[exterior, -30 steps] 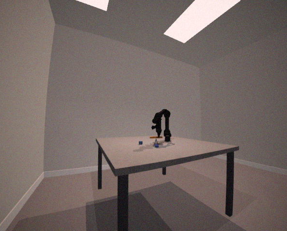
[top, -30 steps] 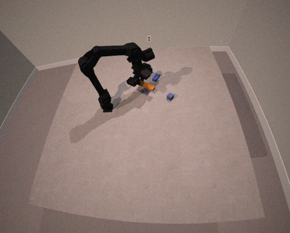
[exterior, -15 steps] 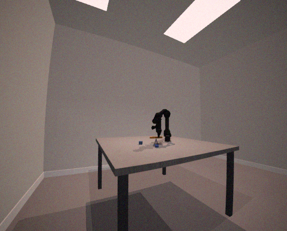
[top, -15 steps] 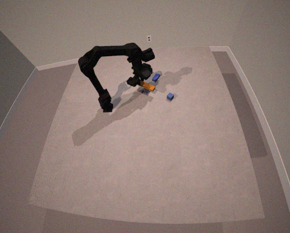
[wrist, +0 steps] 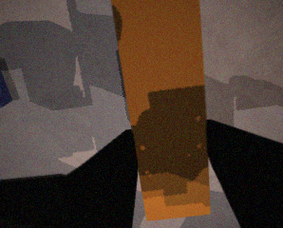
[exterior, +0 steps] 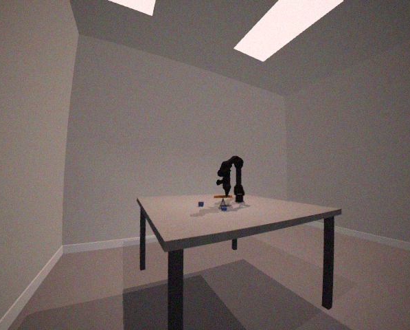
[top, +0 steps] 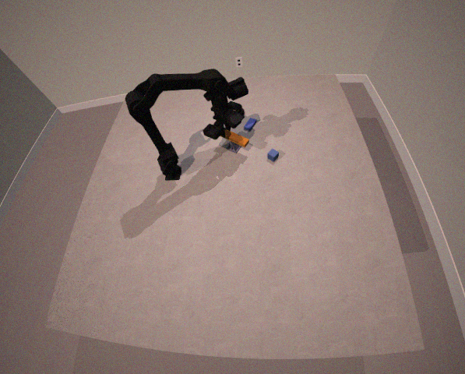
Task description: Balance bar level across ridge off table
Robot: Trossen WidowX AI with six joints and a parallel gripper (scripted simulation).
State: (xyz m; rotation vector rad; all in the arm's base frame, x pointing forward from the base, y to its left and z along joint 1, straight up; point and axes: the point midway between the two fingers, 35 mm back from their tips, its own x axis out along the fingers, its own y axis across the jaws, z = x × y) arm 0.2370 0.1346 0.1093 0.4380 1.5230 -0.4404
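Right now the orange bar is 2 cm ahead of my gripper tip and 1 cm to the right of it.
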